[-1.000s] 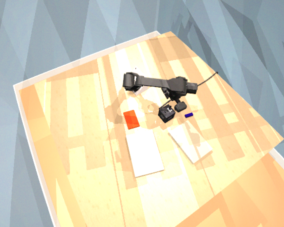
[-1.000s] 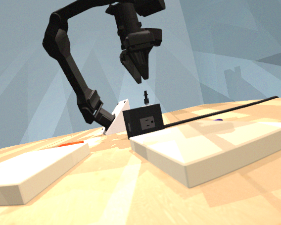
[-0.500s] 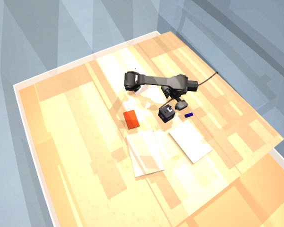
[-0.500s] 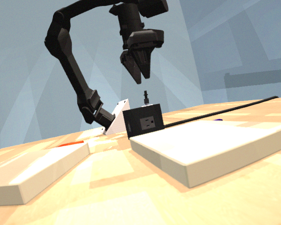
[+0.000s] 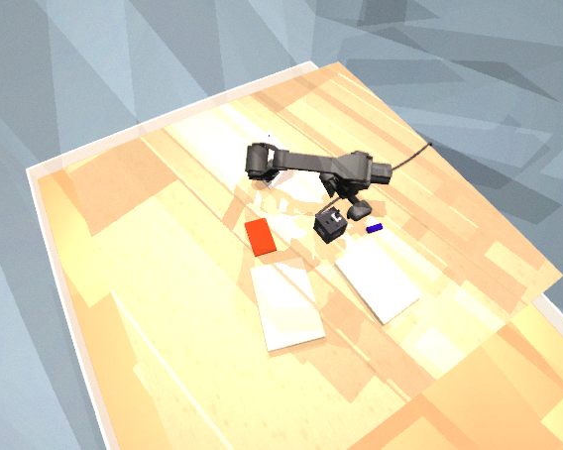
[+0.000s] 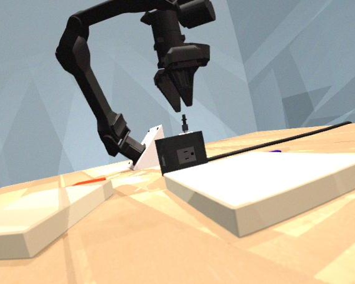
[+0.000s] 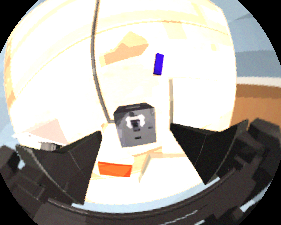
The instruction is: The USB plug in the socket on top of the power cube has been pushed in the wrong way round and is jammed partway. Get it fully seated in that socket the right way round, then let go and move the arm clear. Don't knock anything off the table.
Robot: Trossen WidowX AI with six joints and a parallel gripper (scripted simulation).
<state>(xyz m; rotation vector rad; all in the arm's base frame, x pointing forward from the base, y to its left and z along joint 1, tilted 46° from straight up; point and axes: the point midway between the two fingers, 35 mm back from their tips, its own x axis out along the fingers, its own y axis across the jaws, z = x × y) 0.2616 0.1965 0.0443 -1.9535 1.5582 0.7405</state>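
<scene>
My gripper tip is 30 mm above the usb plug. Also, from my gripper tip: red flat block 70 mm behind, 240 mm to the right, 120 mm below; small dark blue block 70 mm ahead, 120 mm to the left, 120 mm below.
</scene>
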